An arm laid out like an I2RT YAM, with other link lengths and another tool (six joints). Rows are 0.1 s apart.
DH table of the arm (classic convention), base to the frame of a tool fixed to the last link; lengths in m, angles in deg. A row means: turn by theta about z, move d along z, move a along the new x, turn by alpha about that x. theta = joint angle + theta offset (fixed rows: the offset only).
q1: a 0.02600, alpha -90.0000, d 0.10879, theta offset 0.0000
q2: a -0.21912, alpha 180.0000, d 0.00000, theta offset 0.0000
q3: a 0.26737, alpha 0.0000, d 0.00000, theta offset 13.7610
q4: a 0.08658, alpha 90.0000, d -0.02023, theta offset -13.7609
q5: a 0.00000, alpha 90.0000, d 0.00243, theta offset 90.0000
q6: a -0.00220, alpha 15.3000, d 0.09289, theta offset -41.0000
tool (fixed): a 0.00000, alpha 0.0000, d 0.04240, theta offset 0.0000
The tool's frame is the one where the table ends.
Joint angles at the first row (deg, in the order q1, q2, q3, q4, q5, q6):
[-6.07 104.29 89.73 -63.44 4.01 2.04]
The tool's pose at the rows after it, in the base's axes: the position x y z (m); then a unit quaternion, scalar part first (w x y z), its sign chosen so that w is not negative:
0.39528 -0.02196 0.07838 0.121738 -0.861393 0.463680 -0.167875
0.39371 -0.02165 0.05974 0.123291 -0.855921 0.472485 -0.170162
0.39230 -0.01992 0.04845 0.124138 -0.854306 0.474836 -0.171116
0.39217 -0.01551 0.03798 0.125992 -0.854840 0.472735 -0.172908
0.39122 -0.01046 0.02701 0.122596 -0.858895 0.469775 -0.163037
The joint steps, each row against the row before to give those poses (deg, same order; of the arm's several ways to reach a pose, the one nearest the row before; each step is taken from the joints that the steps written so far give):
[0.07 0.28 -4.74 4.37 0.02 0.53]
[0.02 0.05 -4.02 4.24 -0.06 1.22]
[0.24 0.08 -2.38 2.56 0.00 0.57]
[0.66 0.31 -1.99 2.56 0.02 0.42]
[0.74 1.55 -0.31 0.65 0.04 0.15]

